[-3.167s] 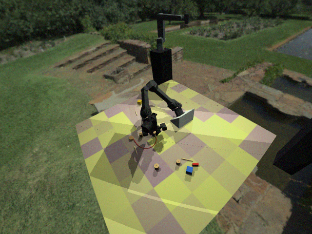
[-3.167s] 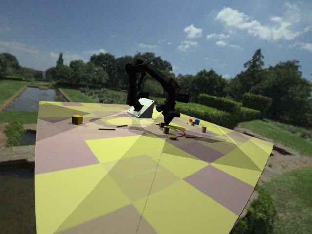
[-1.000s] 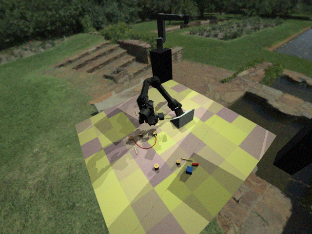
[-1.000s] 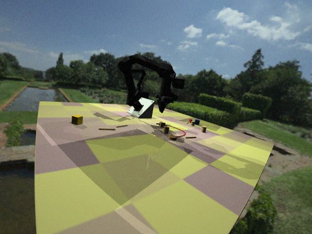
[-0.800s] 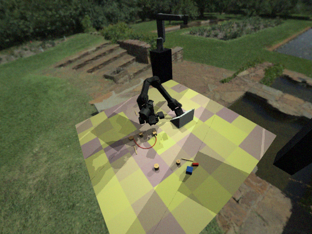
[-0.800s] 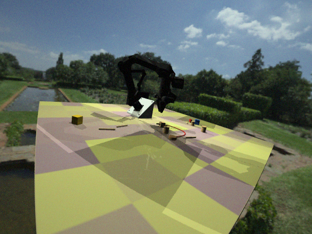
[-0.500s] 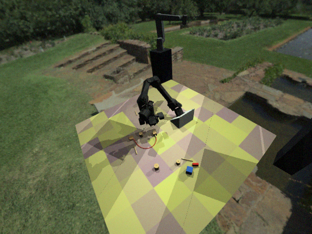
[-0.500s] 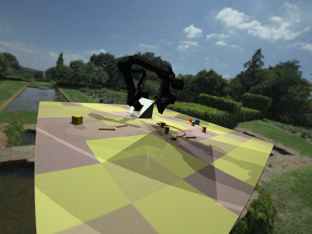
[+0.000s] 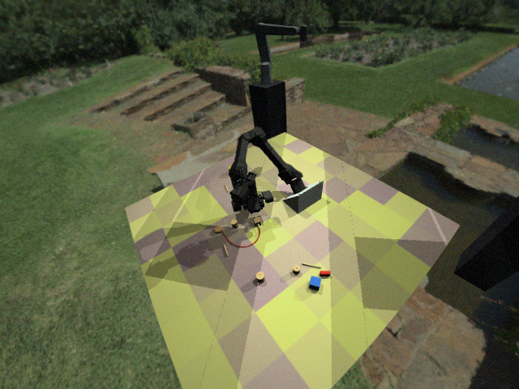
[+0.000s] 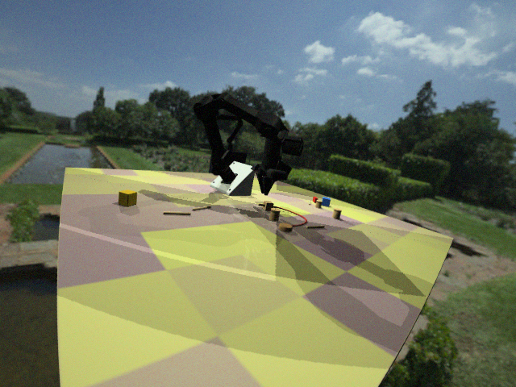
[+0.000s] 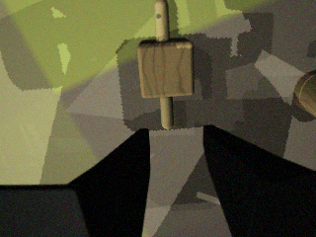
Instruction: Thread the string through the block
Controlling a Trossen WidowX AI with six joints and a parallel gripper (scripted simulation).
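The wooden block lies 1 cm ahead of my gripper tip, 2 cm to the left of it and 4 cm below it. Also, from my gripper tip: round wooden button 17 cm ahead, 9 cm to the right, 5 cm below; then red piece 42 cm to the left, 5 cm below; then wooden cylinder 10 cm ahead, 5 cm to the right, 4 cm below.
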